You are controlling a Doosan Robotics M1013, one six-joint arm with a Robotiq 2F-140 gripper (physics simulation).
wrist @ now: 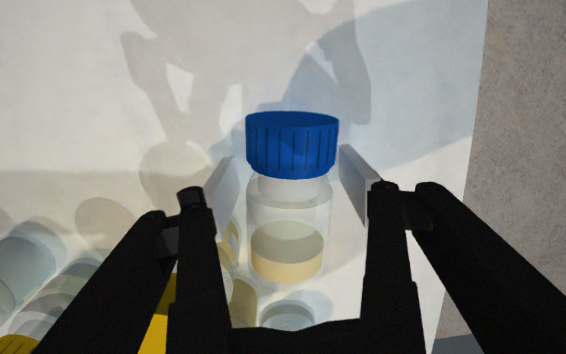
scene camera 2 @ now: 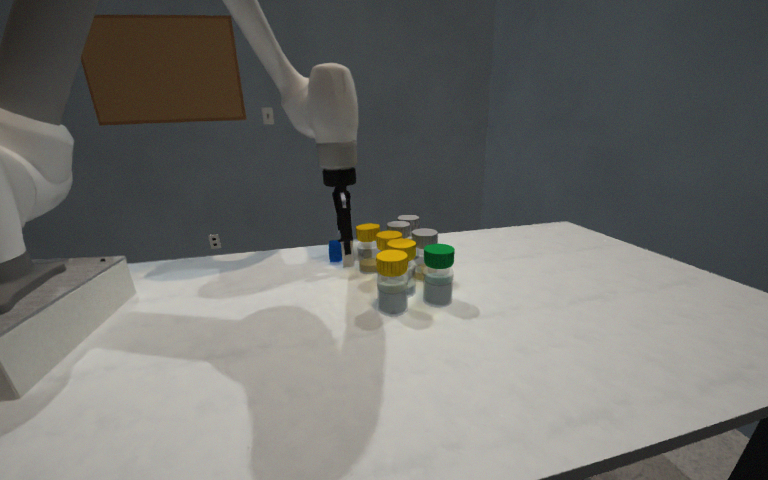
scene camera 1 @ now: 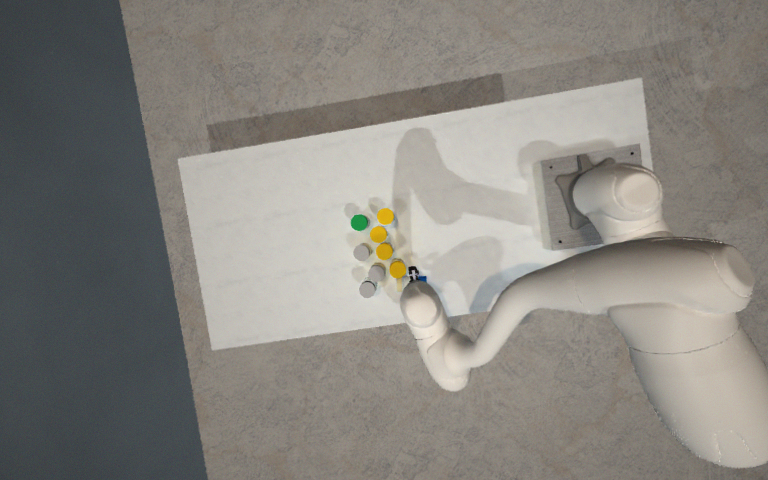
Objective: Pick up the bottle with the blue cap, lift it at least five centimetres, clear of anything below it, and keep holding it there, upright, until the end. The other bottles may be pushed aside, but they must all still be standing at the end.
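Frame: origin at the arm's base, x right, y back, z down, level; millimetres.
Seen in the pictures: gripper, fingertip midpoint: (wrist: 287,168) (scene camera 2: 347,259).
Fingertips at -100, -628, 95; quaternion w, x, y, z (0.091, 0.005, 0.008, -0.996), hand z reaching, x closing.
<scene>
A point is followed by its place in that frame, as x, y, z.
The bottle with the blue cap (scene camera 1: 423,279) @(-92, -593, 50) (scene camera 2: 335,250) @(-84, -597, 59) (wrist: 290,200) @(-100, -628, 44) lies on its side, its cap pointing away from the other bottles. Clear glass and pale yellow contents show in the wrist view; in the scene views the gripper hides much of its body. My gripper (scene camera 1: 413,275) @(-100, -628, 95) (scene camera 2: 347,261) @(-100, -628, 95) (wrist: 287,168) @(-100, -628, 95) is open and low over the table. In the wrist view its two pads stand on either side of the bottle near the neck and shoulder, with a gap on each side.
Upright bottles stand close beside the gripper: several yellow-capped ones, the nearest yellow-capped bottle (scene camera 1: 397,268) @(-19, -661, -9) (scene camera 2: 368,233) @(1, -654, 0) beside the fingers, three grey-capped ones and a green-capped bottle (scene camera 1: 359,222) @(165, -728, -8) (scene camera 2: 438,257) @(187, -715, -1). The white table (scene camera 1: 254,226) @(283, -1105, 98) (scene camera 2: 538,339) @(335, -806, 98) ends near the arm's wrist.
</scene>
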